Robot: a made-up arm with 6 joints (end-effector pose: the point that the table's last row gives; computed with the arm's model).
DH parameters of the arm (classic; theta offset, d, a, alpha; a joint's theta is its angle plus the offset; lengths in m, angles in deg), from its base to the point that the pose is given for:
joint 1: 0 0.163 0 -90
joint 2: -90 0 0.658 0
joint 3: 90 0.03 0 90
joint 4: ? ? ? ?
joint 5: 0 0 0 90
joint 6: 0 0.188 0 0
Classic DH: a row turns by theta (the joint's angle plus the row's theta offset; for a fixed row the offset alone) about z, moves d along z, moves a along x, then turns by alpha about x.
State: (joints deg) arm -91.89 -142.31 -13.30 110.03 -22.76 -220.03
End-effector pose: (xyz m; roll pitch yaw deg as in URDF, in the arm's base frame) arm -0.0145 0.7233 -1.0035 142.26 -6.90 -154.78
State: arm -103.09 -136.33 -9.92 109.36 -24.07 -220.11
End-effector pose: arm 0.1569 0.8616 -0.8964 133.23 -2.88 -163.96
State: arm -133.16 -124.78 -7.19 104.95 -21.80 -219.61
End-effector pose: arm 0.7176 0.8200 -0.6815 123.67 7.44 167.20
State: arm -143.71 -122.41 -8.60 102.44 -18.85 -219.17
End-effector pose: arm 0.8782 0.6813 -0.6555 125.32 10.47 156.18
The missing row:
joint 4: 0 0.547 0 -90
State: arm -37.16 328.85 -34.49 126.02 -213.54 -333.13
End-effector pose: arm -0.5058 0.5265 0.8315 -130.24 7.93 -98.27
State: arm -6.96 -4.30 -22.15 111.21 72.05 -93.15
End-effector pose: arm -0.3501 0.2409 1.3319 -82.04 -27.66 16.00
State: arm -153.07 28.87 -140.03 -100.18 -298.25 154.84
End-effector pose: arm 0.1759 0.2385 0.4824 -108.72 -9.96 6.33
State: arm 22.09 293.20 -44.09 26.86 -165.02 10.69
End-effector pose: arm -0.8654 -0.3425 0.2514 -62.55 73.75 -48.16
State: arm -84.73 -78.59 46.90 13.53 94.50 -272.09
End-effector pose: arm 0.0029 0.7731 0.8418 63.40 8.93 15.90
